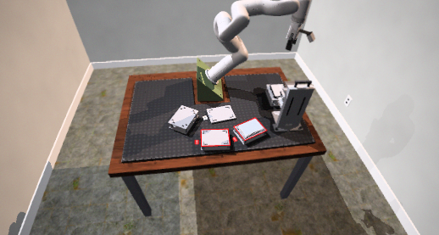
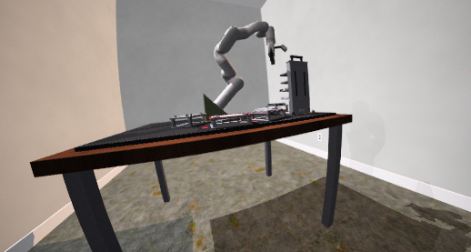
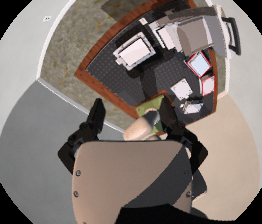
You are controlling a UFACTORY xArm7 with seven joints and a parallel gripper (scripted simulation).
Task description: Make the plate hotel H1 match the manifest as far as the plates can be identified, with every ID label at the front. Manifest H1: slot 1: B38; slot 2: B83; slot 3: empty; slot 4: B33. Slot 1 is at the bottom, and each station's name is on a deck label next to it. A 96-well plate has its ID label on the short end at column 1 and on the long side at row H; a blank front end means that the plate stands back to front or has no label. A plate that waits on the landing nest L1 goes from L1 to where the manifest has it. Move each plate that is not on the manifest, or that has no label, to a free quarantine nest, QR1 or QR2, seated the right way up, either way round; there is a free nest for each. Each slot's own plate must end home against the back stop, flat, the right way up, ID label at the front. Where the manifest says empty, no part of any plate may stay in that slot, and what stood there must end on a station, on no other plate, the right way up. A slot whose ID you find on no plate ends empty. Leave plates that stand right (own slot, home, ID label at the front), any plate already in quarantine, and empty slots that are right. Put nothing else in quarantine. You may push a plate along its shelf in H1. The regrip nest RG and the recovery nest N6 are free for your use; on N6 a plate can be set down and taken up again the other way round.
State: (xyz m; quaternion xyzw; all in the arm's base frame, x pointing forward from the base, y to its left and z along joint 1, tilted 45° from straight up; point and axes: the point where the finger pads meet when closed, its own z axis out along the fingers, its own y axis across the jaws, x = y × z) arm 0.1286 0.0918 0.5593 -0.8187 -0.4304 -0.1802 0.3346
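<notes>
My hand is 35 cm above the plate and 1 cm short of it. From my hand the other things lie so: H1 deck label 41 cm below, 13 cm ahead, 10 cm to the left; then QR1 deck label 41 cm below, 36 cm ahead, 34 cm to the right.
</notes>
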